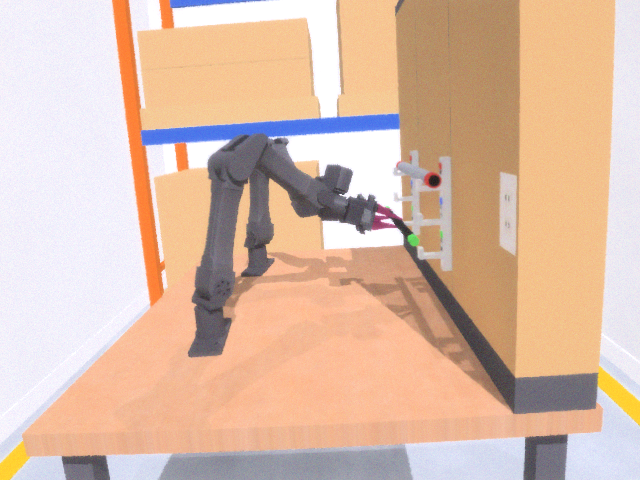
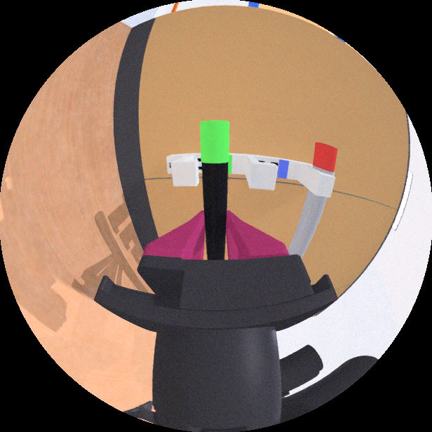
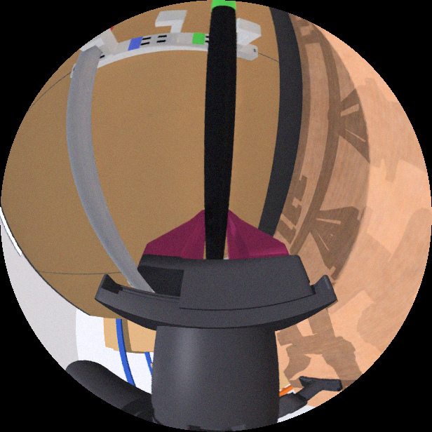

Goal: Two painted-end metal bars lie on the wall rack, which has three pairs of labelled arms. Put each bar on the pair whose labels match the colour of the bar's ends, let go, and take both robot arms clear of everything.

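Frame: origin at the left arm's base, x ahead, y left, z up, level; centimetres.
Where they show: left arm's base, origin of its link: (image 1: 258, 268); right arm's base, origin of its link: (image 1: 211, 338).
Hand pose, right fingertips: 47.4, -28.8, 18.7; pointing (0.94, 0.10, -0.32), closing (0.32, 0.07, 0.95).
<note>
Each offset is from my right fingertips to the top centre of the thing, as dx, dy, dz. "spot": to the spot under its first point. Level surfaces: height alone.
A black bar @[-0.7, -0.2, +1.4] (image 1: 403, 226) (image 2: 215, 200) (image 3: 221, 100) with green ends is held in front of the white wall rack @[+7.0, -20.7, +17.8] (image 1: 446, 217) (image 2: 240, 162) (image 3: 172, 41). It is between the heights of the middle and lowest arms, nearer the lowest arm (image 1: 431, 254), which is below the green label @[spot: +8.5, -20.6, +0.7] (image 1: 441, 235). Contact with the rack cannot be told. My left gripper (image 2: 215, 215) and my right gripper (image 1: 398, 221) (image 3: 215, 215) are both shut on it. A grey bar @[+3.8, -0.4, +14.8] (image 1: 417, 173) (image 2: 309, 215) (image 3: 80, 125) with red ends lies on the top arms, below the red label @[spot: +8.5, -20.8, +15.8] (image 1: 440, 166).
The middle arm (image 1: 431, 222) is below the blue label @[spot: +8.6, -20.7, +8.2] (image 1: 441, 201) and carries no bar. The brown wall (image 1: 480, 232) stands behind the rack, with a dark strip (image 2: 126, 100) (image 3: 291, 100) at its foot. The wooden table @[dz -18.7] (image 1: 310, 382) is below.
</note>
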